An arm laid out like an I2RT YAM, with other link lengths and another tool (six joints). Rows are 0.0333 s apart.
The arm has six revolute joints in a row. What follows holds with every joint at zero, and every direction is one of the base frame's. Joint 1 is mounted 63.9 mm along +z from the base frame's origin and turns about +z. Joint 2 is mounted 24.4 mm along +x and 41.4 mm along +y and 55.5 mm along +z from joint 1 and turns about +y. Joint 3 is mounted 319.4 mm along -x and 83.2 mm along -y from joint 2 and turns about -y. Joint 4 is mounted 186.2 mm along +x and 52.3 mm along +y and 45.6 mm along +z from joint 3 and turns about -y. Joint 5 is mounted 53.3 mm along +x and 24.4 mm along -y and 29.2 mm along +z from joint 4 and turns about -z. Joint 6 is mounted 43.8 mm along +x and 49.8 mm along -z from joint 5 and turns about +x. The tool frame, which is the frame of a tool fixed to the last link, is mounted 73 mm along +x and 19 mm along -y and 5 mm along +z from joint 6; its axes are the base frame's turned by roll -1.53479, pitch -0.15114 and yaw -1.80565 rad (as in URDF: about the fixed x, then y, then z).
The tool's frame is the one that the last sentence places.
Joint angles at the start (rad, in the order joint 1, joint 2, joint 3, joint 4, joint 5, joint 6):
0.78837, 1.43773, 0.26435, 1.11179, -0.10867, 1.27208
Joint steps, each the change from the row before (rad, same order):
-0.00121, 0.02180, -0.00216, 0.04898, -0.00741, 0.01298
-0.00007, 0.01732, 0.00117, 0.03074, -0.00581, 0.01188
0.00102, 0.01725, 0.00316, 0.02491, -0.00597, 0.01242
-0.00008, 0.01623, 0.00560, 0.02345, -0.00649, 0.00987
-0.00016, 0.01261, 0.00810, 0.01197, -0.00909, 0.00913
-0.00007, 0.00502, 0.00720, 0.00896, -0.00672, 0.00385
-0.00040, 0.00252, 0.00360, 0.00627, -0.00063, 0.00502
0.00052, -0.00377, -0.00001, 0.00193, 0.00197, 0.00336
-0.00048, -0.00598, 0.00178, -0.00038, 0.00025, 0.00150
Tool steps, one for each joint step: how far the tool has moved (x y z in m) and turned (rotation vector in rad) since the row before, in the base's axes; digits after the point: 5 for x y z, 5 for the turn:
0.00247, 0.00356, 0.00224, 0.02605, -0.00723, 0.00556
0.00188, 0.00311, 0.00116, 0.01778, -0.00083, 0.00539
0.00172, 0.00341, 0.00068, 0.01533, 0.00226, 0.00678
0.00211, 0.00340, 0.00133, 0.01510, -0.00117, 0.00636
0.00163, 0.00330, 0.00094, 0.01074, 0.00201, 0.00898
0.00102, 0.00221, 0.00216, 0.01011, -0.00483, 0.00671
0.00082, 0.00089, 0.00136, 0.00817, -0.00115, 0.00035
-0.00027, -0.00030, 0.00128, 0.00606, -0.00126, -0.00135
-0.00021, -0.00041, 0.00198, 0.00613, -0.00399, -0.00067

